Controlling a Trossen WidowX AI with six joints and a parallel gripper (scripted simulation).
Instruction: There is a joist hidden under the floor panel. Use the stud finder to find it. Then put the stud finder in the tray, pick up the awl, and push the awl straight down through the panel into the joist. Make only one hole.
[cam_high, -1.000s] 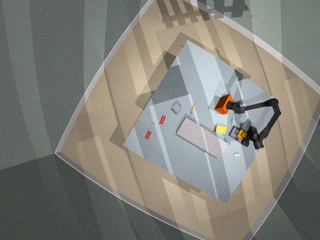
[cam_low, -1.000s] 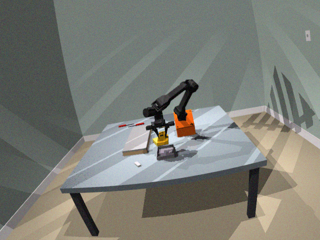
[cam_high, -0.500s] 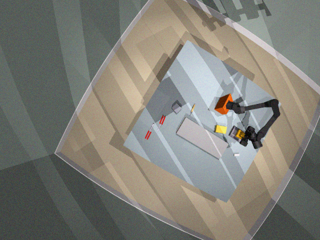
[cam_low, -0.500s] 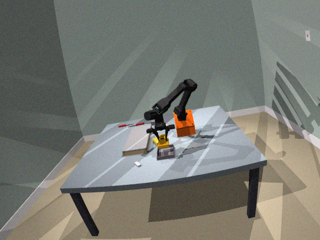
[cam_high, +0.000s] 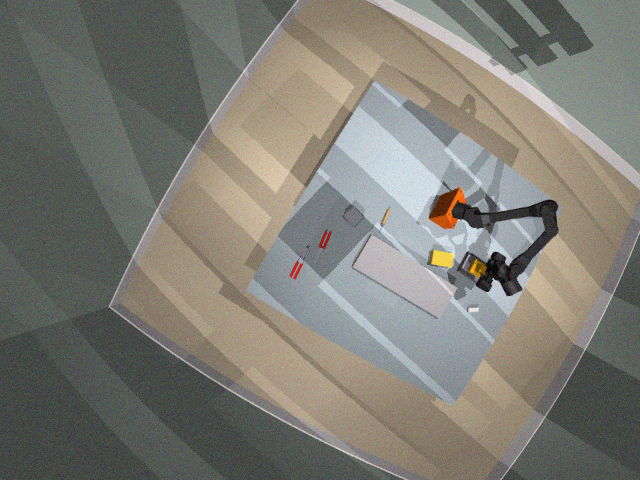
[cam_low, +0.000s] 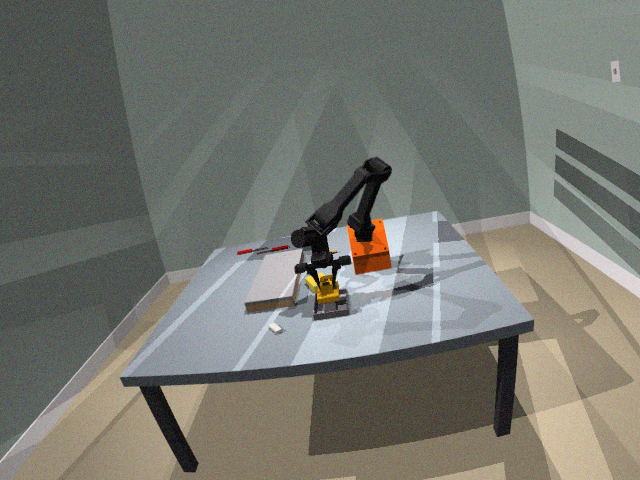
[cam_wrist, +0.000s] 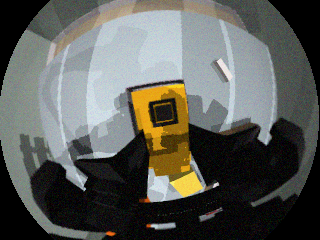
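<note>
The dark grey tray lies 10 mm to the right of my gripper tip and 60 mm below it. From my gripper tip the other things lie so: white piece: 170 mm ahead, 110 mm to the left, 70 mm below; then square window: 20 mm to the left, 30 mm above; then yellow stud finder: 10 mm to the left, 20 mm above.
</note>
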